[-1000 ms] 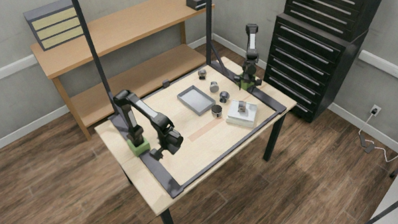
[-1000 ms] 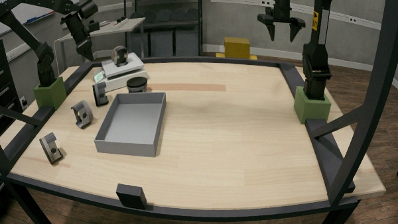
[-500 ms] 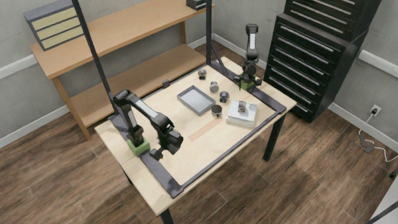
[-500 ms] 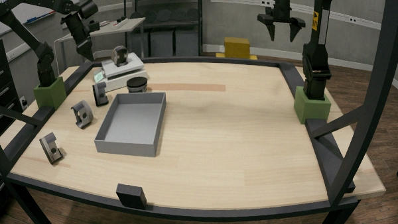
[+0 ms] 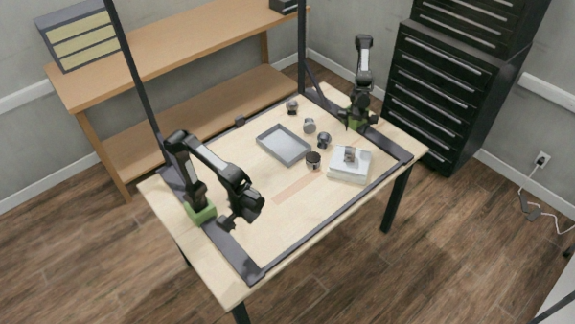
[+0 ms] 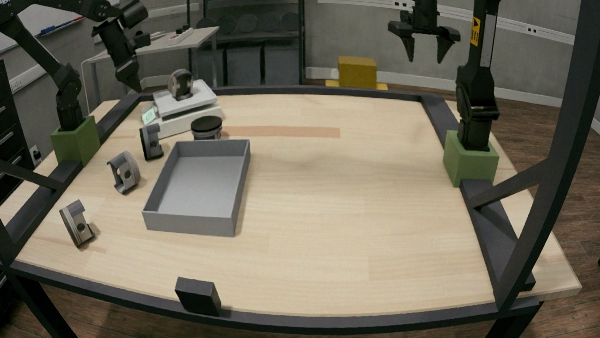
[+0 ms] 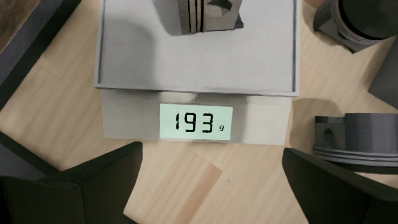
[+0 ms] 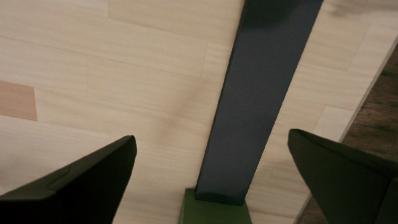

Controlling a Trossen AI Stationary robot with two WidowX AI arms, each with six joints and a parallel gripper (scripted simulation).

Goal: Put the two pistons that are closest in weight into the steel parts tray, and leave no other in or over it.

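Now: the grey pan 100 mm to the right of my left hand, 100 mm below it and 80 mm ahead of it. Also, from my left hand: white scale: 120 mm below, 90 mm to the right, 70 mm ahead; steel parts tray: 250 mm to the right, 230 mm behind, 140 mm below.
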